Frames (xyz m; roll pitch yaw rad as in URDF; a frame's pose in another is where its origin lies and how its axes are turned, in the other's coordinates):
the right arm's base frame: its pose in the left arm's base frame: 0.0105 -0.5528 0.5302 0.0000 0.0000 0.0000
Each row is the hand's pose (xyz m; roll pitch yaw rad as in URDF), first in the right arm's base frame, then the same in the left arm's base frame.
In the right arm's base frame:
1: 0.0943 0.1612 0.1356 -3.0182 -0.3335 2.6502
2: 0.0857 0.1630 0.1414 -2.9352 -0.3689 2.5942
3: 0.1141 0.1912 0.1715 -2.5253 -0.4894 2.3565
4: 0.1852 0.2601 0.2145 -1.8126 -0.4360 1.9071
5: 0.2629 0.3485 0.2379 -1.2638 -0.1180 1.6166
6: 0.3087 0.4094 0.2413 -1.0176 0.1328 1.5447
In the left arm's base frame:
1: 0.1048 -0.3916 0.6658 -3.0182 -0.3335 2.6502
2: 0.0962 -0.3898 0.6716 -2.9352 -0.3689 2.5942
3: 0.1246 -0.3616 0.7017 -2.5253 -0.4894 2.3565
4: 0.1957 -0.2927 0.7447 -1.8126 -0.4360 1.9071
5: 0.2734 -0.2043 0.7681 -1.2638 -0.1180 1.6166
6: 0.3192 -0.1434 0.7715 -1.0176 0.1328 1.5447

